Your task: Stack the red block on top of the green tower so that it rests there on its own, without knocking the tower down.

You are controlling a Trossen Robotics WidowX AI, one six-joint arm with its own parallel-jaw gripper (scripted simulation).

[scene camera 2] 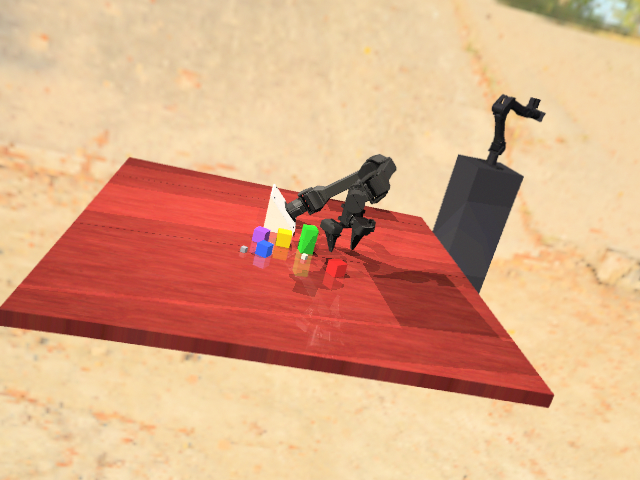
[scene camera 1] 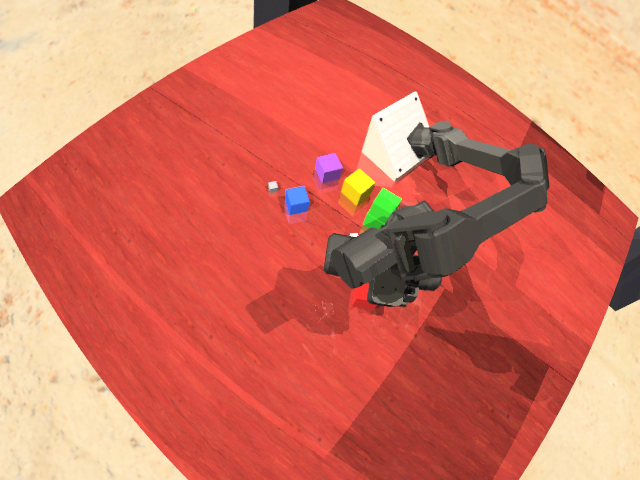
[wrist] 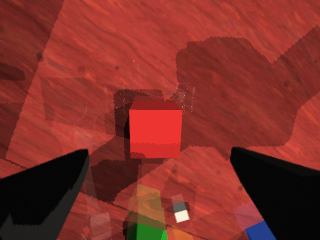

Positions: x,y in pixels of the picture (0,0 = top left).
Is the gripper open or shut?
Open.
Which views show the gripper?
Scene camera 2, scene camera 1 and the wrist view: all of them.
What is the gripper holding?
Nothing.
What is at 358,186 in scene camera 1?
A yellow cube.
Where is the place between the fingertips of the gripper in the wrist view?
161,155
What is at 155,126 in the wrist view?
A red block.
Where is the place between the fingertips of the gripper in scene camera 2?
341,250
